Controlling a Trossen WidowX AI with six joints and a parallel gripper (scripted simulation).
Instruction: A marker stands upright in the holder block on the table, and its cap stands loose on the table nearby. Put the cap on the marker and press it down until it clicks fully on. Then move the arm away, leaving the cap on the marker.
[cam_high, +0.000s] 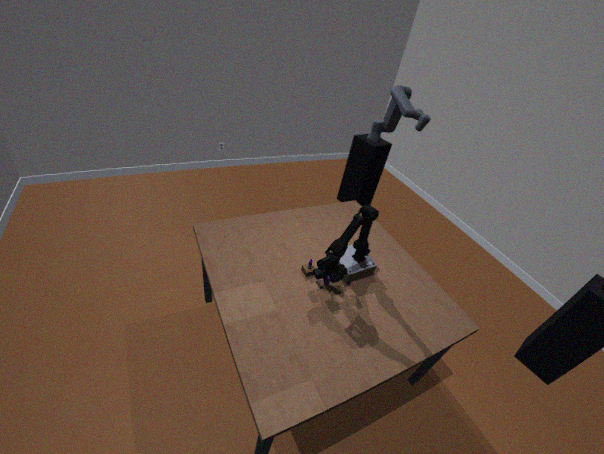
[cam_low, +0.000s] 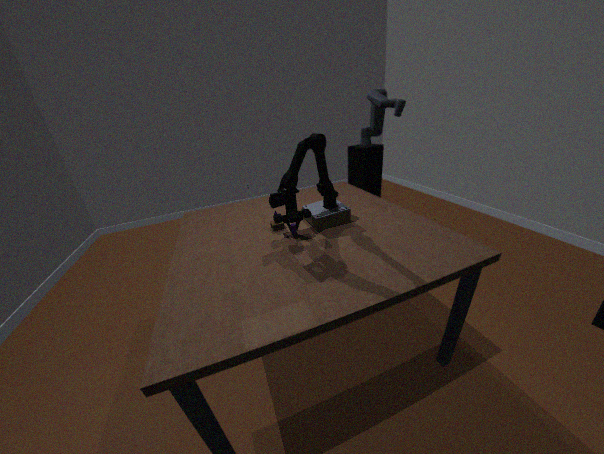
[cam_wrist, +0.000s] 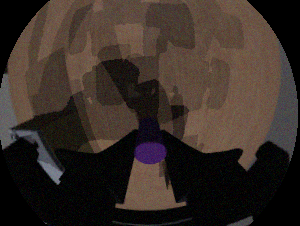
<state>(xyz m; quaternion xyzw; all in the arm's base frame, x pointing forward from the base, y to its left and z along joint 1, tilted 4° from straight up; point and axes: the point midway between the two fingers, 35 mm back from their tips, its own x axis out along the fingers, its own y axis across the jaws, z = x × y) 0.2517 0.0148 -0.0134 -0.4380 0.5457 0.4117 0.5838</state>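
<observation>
The holder block lies 120 mm to the right of my gripper tip and 40 mm ahead of it. From my gripper tip the other things lie so: purple cap (10 mm above).
</observation>
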